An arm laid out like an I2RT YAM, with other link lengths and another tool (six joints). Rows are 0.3 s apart.
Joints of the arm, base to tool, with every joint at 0 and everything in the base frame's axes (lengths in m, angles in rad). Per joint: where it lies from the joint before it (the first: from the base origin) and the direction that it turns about. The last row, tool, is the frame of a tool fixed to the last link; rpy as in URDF.
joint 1: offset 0 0 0.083 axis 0 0 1
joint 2: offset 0.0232 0.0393 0.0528 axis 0 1 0
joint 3: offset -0.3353 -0.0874 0 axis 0 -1 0
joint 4: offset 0.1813 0.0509 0.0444 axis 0 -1 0
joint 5: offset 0.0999 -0.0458 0.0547 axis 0 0 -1
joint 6: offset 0.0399 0 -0.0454 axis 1 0 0
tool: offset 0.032 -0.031 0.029 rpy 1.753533 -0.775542 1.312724
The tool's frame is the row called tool.
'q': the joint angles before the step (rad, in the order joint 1, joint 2, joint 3, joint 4, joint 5, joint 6). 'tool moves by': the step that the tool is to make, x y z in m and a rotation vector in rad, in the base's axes. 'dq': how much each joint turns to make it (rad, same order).
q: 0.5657 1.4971 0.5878 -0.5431 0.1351 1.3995
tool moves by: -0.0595 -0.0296 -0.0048 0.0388 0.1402 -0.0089
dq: -0.0083 -0.1644 -0.1139 -0.1492 -0.1072 0.0081
